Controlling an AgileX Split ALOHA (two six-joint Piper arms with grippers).
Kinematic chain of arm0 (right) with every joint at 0, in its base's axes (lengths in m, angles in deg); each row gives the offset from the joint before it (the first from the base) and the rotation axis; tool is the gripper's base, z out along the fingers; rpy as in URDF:
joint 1: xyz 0 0 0.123 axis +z
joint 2: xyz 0 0 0 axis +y
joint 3: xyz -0.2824 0 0.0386 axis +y
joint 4: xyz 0.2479 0 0.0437 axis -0.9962 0 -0.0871
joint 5: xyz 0 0 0 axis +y
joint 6: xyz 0.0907 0 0.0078 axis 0.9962 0 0.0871
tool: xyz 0 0 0 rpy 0 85 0
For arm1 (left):
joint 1: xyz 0 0 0.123 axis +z
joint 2: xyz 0 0 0 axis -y
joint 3: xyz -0.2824 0 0.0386 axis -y
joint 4: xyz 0.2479 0 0.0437 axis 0.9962 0 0.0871
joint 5: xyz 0 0 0 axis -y
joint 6: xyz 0.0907 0 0.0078 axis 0.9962 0 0.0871
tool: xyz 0 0 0 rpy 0 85 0
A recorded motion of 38 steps. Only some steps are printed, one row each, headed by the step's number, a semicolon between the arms.
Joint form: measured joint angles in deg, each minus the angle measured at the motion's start. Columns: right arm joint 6, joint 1, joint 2, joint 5, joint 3, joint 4; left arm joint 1, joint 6, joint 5, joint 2, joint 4, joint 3.
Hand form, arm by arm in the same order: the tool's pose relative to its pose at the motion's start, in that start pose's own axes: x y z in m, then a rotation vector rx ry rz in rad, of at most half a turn. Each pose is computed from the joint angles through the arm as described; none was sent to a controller.
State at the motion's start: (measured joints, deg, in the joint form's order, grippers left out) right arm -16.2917 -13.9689 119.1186 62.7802 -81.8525 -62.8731; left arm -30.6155 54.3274 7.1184 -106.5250 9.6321 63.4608
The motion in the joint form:
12: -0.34 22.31 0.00 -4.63 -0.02 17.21; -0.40 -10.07 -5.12 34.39 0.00 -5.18
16: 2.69 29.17 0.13 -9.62 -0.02 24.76; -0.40 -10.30 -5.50 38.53 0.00 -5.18
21: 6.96 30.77 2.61 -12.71 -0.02 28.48; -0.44 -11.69 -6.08 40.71 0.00 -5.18
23: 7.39 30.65 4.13 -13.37 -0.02 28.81; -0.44 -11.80 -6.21 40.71 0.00 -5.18
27: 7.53 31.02 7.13 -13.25 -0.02 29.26; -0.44 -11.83 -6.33 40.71 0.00 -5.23
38: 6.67 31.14 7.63 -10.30 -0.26 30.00; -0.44 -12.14 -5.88 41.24 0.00 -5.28
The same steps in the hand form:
12: 0.0868 0.0475 0.1067 0.2754 0.2802 -0.4234; -0.0450 0.0813 -0.1895 -0.3655 -0.2112 -0.1641
16: 0.1131 0.0563 0.1345 0.3807 0.2866 -0.5566; -0.0484 0.0876 -0.2161 -0.4219 -0.2453 -0.1667
21: 0.1138 0.0436 0.1516 0.4515 0.2702 -0.5363; -0.0497 0.0897 -0.2299 -0.4434 -0.2646 -0.1899
23: 0.1110 0.0345 0.1578 0.4686 0.2741 -0.5191; -0.0496 0.0895 -0.2298 -0.4414 -0.2635 -0.1920
27: 0.1117 0.0171 0.1715 0.5010 0.3159 -0.4968; -0.0494 0.0892 -0.2296 -0.4391 -0.2618 -0.1926
38: 0.1155 0.0137 0.1719 0.5153 0.3764 -0.5059; -0.0500 0.0901 -0.2332 -0.4513 -0.2727 -0.1972

